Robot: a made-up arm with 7 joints.
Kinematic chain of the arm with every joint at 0, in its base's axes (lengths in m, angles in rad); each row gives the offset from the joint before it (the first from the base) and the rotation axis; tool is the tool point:
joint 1: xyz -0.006 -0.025 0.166 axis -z
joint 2: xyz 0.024 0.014 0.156 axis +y
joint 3: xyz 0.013 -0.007 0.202 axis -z
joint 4: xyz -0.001 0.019 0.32 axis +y
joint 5: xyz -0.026 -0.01 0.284 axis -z
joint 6: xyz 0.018 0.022 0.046 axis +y
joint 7: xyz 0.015 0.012 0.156 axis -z
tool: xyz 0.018 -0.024 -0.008
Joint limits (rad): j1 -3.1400..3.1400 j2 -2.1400..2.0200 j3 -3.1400..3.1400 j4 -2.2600..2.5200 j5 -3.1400..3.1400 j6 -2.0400..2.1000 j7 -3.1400..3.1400
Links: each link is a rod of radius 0.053 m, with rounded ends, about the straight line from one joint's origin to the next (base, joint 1, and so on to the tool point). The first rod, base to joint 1, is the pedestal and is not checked.
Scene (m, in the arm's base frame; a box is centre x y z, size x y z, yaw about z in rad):
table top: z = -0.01
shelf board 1: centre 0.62 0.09 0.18 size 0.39 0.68 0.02 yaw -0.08
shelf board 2: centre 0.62 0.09 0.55 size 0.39 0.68 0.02 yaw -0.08
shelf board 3: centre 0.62 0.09 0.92 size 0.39 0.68 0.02 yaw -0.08
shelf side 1: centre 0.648 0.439 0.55 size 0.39 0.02 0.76 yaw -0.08
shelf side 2: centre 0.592 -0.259 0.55 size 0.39 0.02 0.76 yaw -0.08
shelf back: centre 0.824 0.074 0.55 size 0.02 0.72 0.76 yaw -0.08
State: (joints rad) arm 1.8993 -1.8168 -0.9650 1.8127 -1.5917 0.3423 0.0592
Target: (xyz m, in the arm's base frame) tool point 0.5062 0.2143 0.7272
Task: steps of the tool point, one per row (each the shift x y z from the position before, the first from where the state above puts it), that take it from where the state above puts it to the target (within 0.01 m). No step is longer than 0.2 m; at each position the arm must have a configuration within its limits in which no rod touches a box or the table.
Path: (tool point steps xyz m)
1: -0.1457 0.0342 0.0059
2: -0.1431 -0.0110 -0.0059
3: 0.0056 -0.0004 0.1673
4: -0.0341 -0.0512 0.1687
5: 0.1356 0.0011 0.0105
6: 0.1304 -0.0224 -0.0105

